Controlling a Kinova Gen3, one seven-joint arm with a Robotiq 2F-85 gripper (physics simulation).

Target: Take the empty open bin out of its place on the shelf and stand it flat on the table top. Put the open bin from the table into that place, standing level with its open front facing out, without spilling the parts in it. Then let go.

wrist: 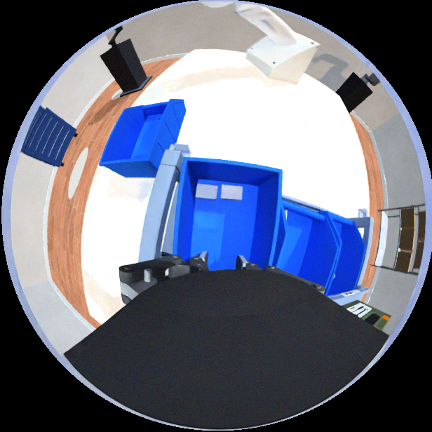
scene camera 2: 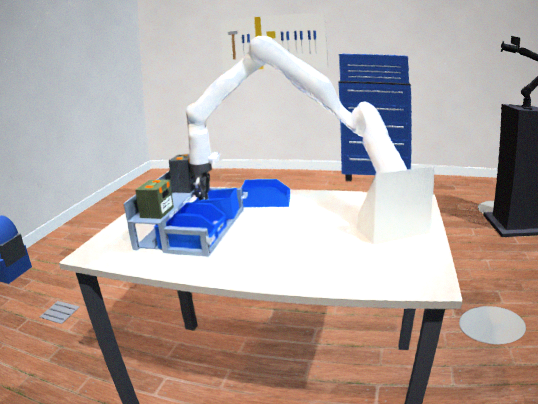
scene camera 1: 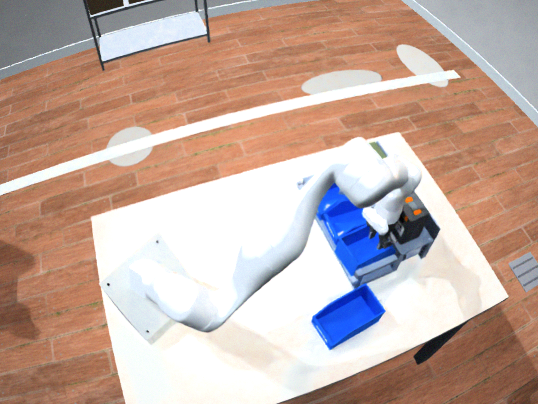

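Seen in the pictures: gripper, between the fingertips: [scene camera 1: 375, 242]; arm's base, origin of its link: [scene camera 2: 397, 184] [scene camera 1: 145, 275].
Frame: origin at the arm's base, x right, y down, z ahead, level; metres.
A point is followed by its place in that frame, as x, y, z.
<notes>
A blue open bin [scene camera 1: 367, 248] @(0.143, 0.151, 0.630) [scene camera 2: 226, 200] @(0.105, 0.081, 0.551) [wrist: 225, 225] sits in the end place of the grey shelf [scene camera 1: 377, 270] @(0.220, 0.160, 0.617) [scene camera 2: 184, 231] @(-0.136, 0.086, 0.630) [wrist: 161, 200]. Two flat, light grey parts [wrist: 206, 191] [wrist: 231, 192] lie inside it in the wrist view. Another blue open bin [scene camera 1: 348, 317] @(0.303, 0.163, 0.456) [scene camera 2: 266, 194] @(0.260, 0.117, 0.437) [wrist: 142, 137] stands flat on the table top beside that end of the shelf; no parts show in it. My gripper [scene camera 1: 378, 239] @(0.153, 0.116, 0.645) [scene camera 2: 201, 194] [wrist: 221, 260] is partly open and empty, its fingers pointing down at the back of the shelf's end bin. The bin's back wall is hidden in the wrist view.
Two more blue bins [scene camera 1: 346, 221] @(0.024, 0.157, 0.631) [wrist: 307, 240] [wrist: 350, 255] stand in the shelf beside the end bin. Behind the bins, a dark box [scene camera 1: 412, 222] @(0.222, -0.049, 0.686) [scene camera 2: 179, 175] @(0.141, -0.001, 0.720) with orange marks and a green box [scene camera 1: 378, 149] @(-0.053, -0.031, 0.780) [scene camera 2: 155, 199] @(-0.097, 0.000, 0.724) [wrist: 370, 313] stand on the raised deck, the dark one close to my gripper.
</notes>
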